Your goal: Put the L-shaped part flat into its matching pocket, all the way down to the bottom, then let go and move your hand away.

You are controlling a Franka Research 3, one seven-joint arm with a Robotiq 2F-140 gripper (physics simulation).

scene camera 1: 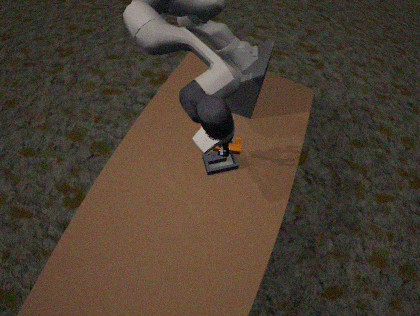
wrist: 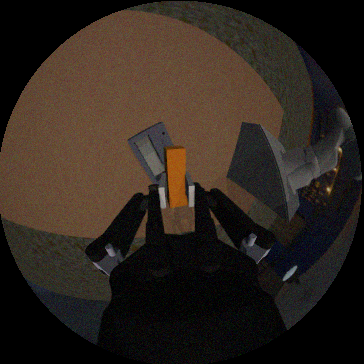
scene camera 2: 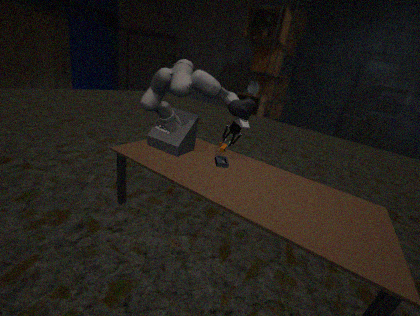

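The orange L-shaped part (scene camera 1: 235, 147) (scene camera 2: 223, 147) (wrist: 176, 172) is held up off the table between the fingertips. My gripper (scene camera 1: 223, 150) (scene camera 2: 231, 142) (wrist: 175, 179) is shut on it. The dark grey block with the pocket (scene camera 1: 222, 171) (scene camera 2: 221, 165) (wrist: 159, 131) lies on the table below. Its lighter pocket floor shows in the wrist view to the left of the part, and the part hides some of the block there. In scene camera 2 the part hangs above the block with a gap between them. The part's short leg is mostly hidden in the wrist view.
The block stands on the brown table (scene camera 1: 165, 215) (scene camera 2: 300, 200) (wrist: 90, 100). The arm's grey wedge-shaped base (scene camera 1: 247, 100) (scene camera 2: 170, 142) (wrist: 255, 165) stands at the table's end, to the right of the block in the wrist view.
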